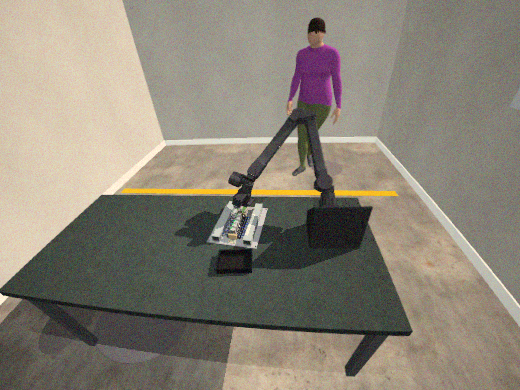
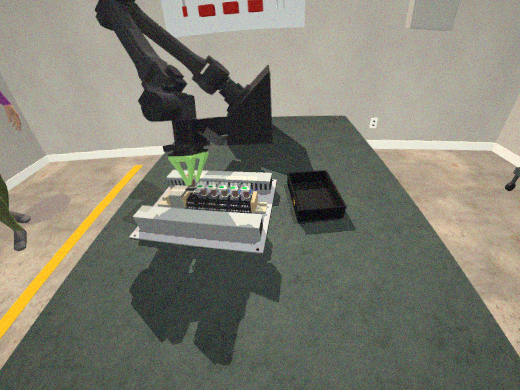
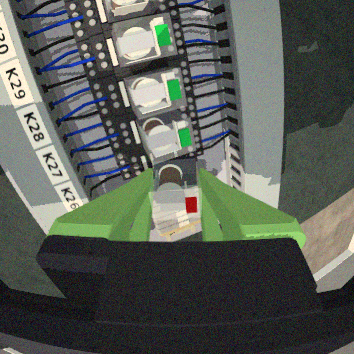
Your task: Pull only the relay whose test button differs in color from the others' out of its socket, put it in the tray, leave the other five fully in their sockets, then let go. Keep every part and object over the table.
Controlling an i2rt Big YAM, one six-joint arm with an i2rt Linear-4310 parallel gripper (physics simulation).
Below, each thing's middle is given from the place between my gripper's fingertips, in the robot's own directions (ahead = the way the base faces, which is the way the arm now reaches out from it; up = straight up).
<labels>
My gripper is now 7 cm above the panel plate (image 2: 152, 235), 3 cm to the right of it and 1 cm short of it.
</labels>
